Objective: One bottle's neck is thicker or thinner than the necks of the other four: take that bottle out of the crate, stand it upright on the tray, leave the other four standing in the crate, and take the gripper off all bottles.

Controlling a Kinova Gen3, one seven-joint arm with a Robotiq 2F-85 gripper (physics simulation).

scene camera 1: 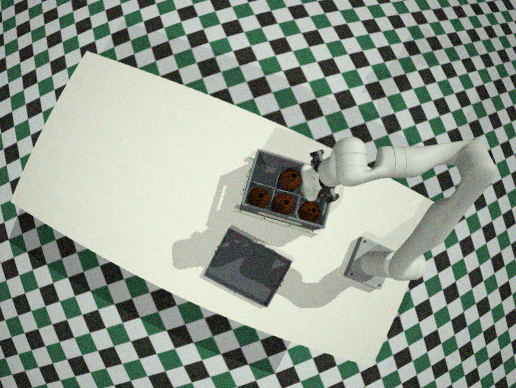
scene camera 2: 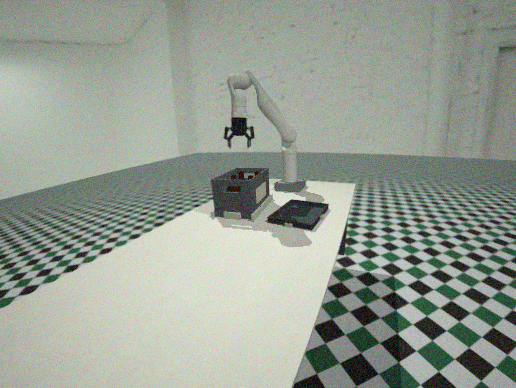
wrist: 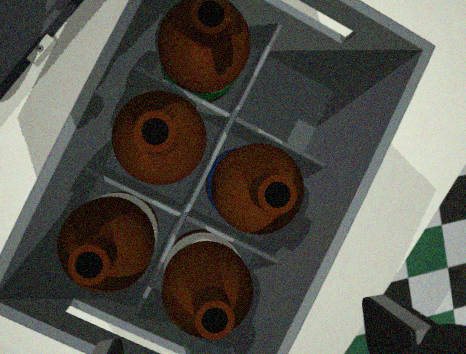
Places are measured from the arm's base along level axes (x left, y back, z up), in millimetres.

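Pixels of known places: gripper, fingertip midpoint: (scene camera 2: 239,147) (wrist: 247,344); arm's base, origin of the base link: (scene camera 1: 371,262) (scene camera 2: 289,181).
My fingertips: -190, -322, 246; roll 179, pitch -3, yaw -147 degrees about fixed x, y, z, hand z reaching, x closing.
Note:
Ahead of a thing's pixels: the offset from my fingertips to its middle, as dx, dy, dz. "*": to the spot under its first point. Level surfaces: height alone.
The grey crate {+25, -56, -203} (scene camera 1: 250,175) (scene camera 2: 235,202) (wrist: 356,197) holds five upright brown bottles; one corner compartment is empty. In the wrist view a green-labelled bottle {+70, -143, -205} (wrist: 204,60) is at the top, one bottle {+70, -60, -205} (wrist: 175,160) is middle left, a blue-labelled bottle {-18, -56, -205} (wrist: 240,195) middle right, a white-labelled bottle {+72, +33, -205} (wrist: 127,240) lower left and another {-15, +35, -205} (wrist: 200,270) at the bottom. Their necks look close in thickness; I cannot tell which differs. The dark tray {* +292, -164, -286} (scene camera 1: 235,260) (scene camera 2: 300,214) (wrist: 30,30) bears no bottle. My gripper (scene camera 1: 321,176) (scene camera 2: 239,145) (wrist: 252,330) is open and empty, above the crate's robot-side end.
The white table {dz -291} (scene camera 1: 125,140) (scene camera 2: 175,300) carries the crate, the tray and the robot's base (scene camera 1: 357,260) (scene camera 2: 290,186). The tray lies beside the crate's long side, with a gap between them. The crate's walls and thin dividers stand around the bottles.

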